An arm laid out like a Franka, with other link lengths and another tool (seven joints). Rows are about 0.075 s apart.
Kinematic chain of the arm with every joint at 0, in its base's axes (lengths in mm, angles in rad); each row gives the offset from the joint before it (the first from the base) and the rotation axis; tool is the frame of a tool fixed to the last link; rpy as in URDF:
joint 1: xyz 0 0 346.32 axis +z
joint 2: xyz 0 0 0 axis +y
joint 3: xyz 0 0 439.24 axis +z
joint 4: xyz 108.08 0 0 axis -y
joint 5: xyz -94.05 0 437.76 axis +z
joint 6: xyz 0 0 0 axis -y
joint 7: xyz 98.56 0 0 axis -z
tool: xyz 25 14 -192.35 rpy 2.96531 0 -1.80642
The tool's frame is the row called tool.
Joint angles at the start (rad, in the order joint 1, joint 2, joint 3, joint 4, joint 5, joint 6, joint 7):
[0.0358, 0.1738, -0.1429, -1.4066, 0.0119, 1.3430, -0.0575]
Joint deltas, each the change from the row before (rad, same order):
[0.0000, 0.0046, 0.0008, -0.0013, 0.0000, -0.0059, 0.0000]
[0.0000, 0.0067, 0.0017, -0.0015, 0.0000, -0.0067, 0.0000]
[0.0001, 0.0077, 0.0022, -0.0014, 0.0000, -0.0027, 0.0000]
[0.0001, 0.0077, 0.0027, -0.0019, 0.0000, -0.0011, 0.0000]
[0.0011, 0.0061, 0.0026, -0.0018, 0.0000, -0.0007, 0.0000]
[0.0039, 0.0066, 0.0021, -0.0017, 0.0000, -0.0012, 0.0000]
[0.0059, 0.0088, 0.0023, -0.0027, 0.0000, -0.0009, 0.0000]
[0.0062, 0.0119, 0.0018, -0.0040, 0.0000, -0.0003, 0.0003]
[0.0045, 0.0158, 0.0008, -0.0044, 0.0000, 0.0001, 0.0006]
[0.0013, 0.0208, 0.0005, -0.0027, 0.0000, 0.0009, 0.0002]
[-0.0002, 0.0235, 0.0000, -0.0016, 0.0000, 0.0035, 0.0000]
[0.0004, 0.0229, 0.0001, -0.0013, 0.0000, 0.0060, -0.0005]
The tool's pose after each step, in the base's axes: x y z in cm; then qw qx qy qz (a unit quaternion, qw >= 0). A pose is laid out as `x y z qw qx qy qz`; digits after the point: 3 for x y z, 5 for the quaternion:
69.332 -4.714 63.087 0.14692 0.58465 -0.78388 -0.14874
69.364 -4.586 62.498 0.15259 0.58420 -0.78225 -0.15333
69.509 -4.427 61.873 0.15721 0.58419 -0.78065 -0.15682
69.678 -4.240 61.232 0.16143 0.58443 -0.77898 -0.15994
69.812 -3.992 60.709 0.16491 0.58517 -0.77718 -0.16237
69.954 -3.579 60.153 0.16895 0.58672 -0.77463 -0.16484
70.141 -3.010 59.395 0.17429 0.58883 -0.77116 -0.16795
70.380 -2.447 58.358 0.18115 0.59036 -0.76749 -0.17206
70.684 -2.063 57.028 0.18942 0.59031 -0.76433 -0.17734
71.108 -1.916 55.429 0.19847 0.58876 -0.76179 -0.18345
71.622 -1.908 53.694 0.20710 0.58653 -0.75979 -0.18923
72.148 -1.856 52.012 0.21451 0.58504 -0.75770 -0.19390

